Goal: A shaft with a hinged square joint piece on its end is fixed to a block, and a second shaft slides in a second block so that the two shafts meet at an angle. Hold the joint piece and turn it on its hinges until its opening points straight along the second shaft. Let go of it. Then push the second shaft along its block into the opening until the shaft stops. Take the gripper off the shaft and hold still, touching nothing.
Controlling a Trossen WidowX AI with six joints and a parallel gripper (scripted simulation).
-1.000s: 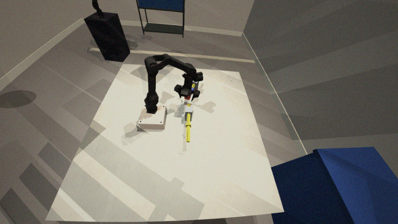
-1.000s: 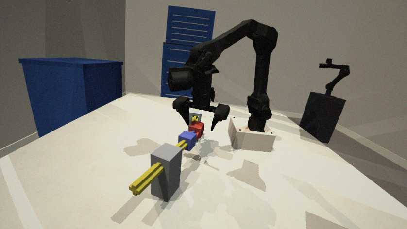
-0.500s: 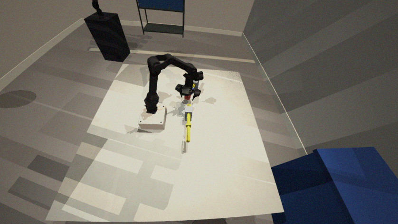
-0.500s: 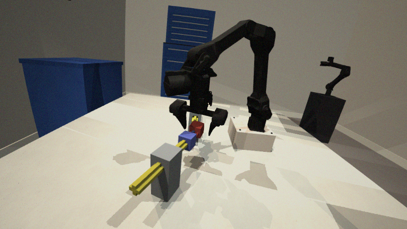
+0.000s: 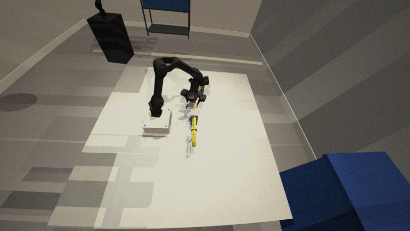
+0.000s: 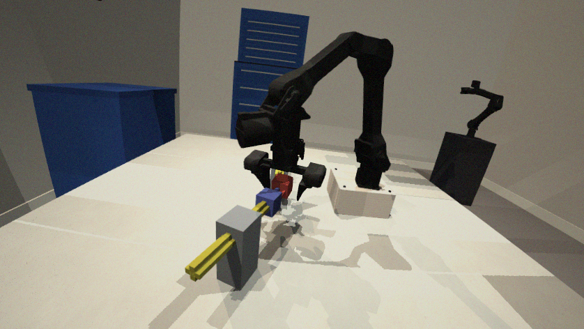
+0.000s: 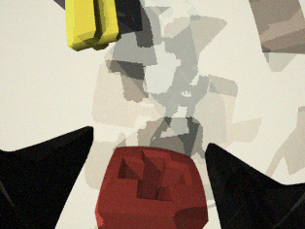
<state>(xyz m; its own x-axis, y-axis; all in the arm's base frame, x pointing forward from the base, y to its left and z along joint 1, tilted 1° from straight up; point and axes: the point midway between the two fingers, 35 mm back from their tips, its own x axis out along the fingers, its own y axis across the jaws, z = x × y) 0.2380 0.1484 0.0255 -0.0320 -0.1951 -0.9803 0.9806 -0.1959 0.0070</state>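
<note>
Now: the red yoke 2 cm to the left of my gripper tip and 3 cm above it.
</note>
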